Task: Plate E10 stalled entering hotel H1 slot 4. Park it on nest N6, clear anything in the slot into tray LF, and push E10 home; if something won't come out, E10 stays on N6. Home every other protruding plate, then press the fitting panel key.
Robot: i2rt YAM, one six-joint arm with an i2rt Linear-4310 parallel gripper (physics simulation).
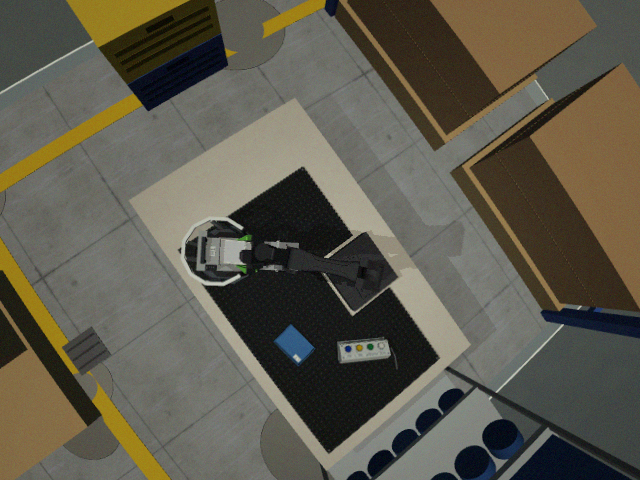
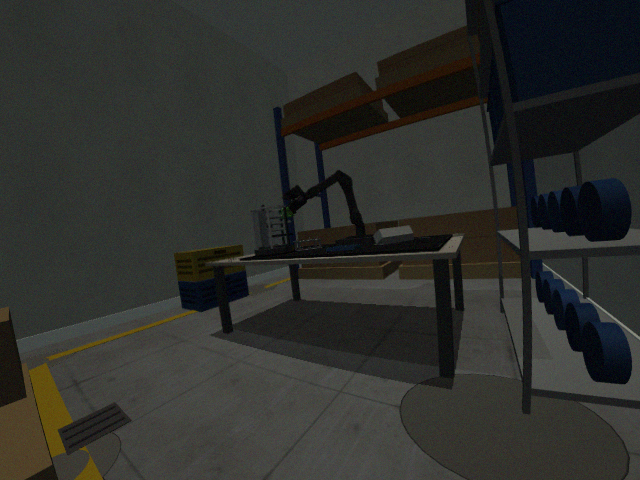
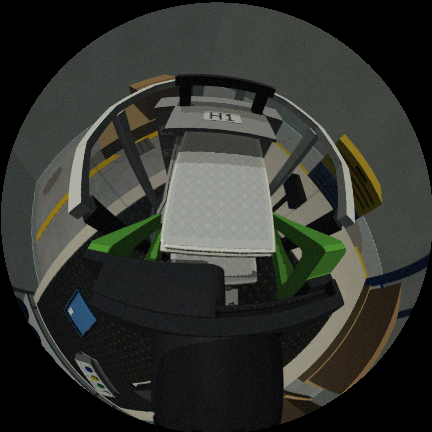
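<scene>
The hotel H1 stands at the left end of the black mat, inside a white guard ring. My gripper reaches level into its front. The green fingers are shut on the sides of a white well plate. The plate sticks well out of an upper slot, and its far end lies under the hotel's top board. A second plate shows just below it, sticking out towards me. I cannot see inside the slot.
A blue flat block with a white label lies on the mat near the front. A grey key panel with blue, yellow and green keys sits to its right. The arm's base is at the table's right. Shelf racks stand around the table.
</scene>
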